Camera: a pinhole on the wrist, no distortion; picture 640 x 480 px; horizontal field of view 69.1 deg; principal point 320.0 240.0 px. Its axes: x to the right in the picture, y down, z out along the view. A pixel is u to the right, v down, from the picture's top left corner.
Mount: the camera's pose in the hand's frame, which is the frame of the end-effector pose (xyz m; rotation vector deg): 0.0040 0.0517 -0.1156 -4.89 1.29 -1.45
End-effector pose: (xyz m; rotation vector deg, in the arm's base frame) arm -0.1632 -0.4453 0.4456 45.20 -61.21 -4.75
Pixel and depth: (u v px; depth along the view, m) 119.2 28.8 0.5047
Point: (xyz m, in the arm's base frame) -0.5619 -0.6721 0.3099
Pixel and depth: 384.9 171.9 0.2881
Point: -0.2886 -0.5360 0.5454
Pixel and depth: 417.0 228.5 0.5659
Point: -0.4809 -0.6824 0.7055
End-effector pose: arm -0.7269 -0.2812 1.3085 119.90 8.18 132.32
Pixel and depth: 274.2 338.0 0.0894
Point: -0.7509 -0.3608 1.3100
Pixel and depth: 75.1 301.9 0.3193
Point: -0.5045 -0.4076 1.1839
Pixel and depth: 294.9 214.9 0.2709
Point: -0.5688 -0.3335 1.3239
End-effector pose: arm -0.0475 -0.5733 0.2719 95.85 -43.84 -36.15
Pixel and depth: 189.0 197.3 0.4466
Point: -0.3789 -0.7057 0.2500
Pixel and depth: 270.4 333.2 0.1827
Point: -0.1184 -0.6214 0.3596
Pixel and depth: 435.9 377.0 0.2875
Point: -0.1395 -0.7638 0.3894
